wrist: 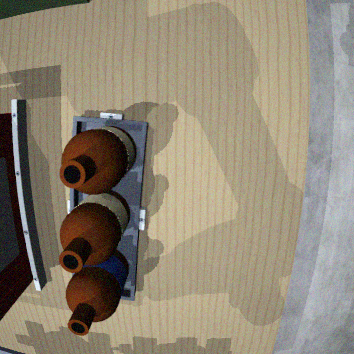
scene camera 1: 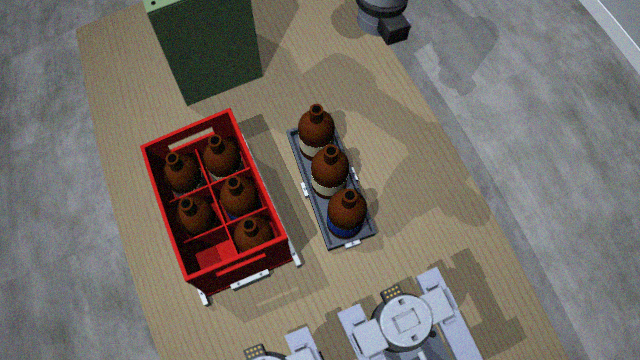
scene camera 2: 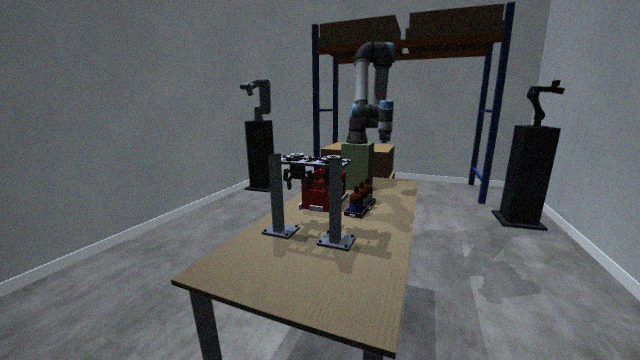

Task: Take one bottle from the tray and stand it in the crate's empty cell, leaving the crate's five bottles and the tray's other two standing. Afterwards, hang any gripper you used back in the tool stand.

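Frame: origin at the arm's base, x ahead, y left, z up, level; metres.
Seen in the pictures: arm's base at its link origin: (scene camera 2: 356, 142).
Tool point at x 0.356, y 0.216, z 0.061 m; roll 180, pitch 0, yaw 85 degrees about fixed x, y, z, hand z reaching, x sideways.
Pixels of each thing's top centre, then the offset from my tool point to it.
- red crate at its top centre: (scene camera 1: 207, 188) (scene camera 2: 324, 175) dx +0.034, dy -0.336, dz -0.213 m
- grey tray at its top centre: (wrist: 102, 217) (scene camera 1: 329, 179) (scene camera 2: 360, 204) dx +0.065, dy -0.108, dz -0.362 m
- round tool coupling at its top centre: (scene camera 1: 404, 317) dx +0.382, dy -0.188, dz -0.028 m
The red crate (scene camera 1: 280, 246) (scene camera 2: 315, 200) (wrist: 5, 131) holds five upright brown bottles; its front left cell is empty in scene camera 1. On the grey tray (scene camera 1: 371, 231) (wrist: 140, 165) stand three bottles in a row: a cream-labelled one at the back (scene camera 1: 316, 127) (wrist: 95, 160), a cream-labelled one in the middle (scene camera 1: 330, 167) (wrist: 90, 232) and a blue-labelled one (scene camera 1: 346, 214) (wrist: 92, 295) at the front. The arm's wrist (scene camera 2: 384, 135) points down and shows no gripper on it. The tool stand (scene camera 2: 276, 195) carries two tools; their finger openings are too small or hidden to tell.
In scene camera 1 a round tool coupling (scene camera 1: 406, 321) sits on the stand, with a second partly cut off to its left. The green pedestal (scene camera 1: 215, 55) (scene camera 2: 358, 162) rises behind the crate. Blue-posted shelving (scene camera 2: 316, 90) and two dark plinths (scene camera 2: 534, 175) (scene camera 2: 259, 155) stand beyond the table.
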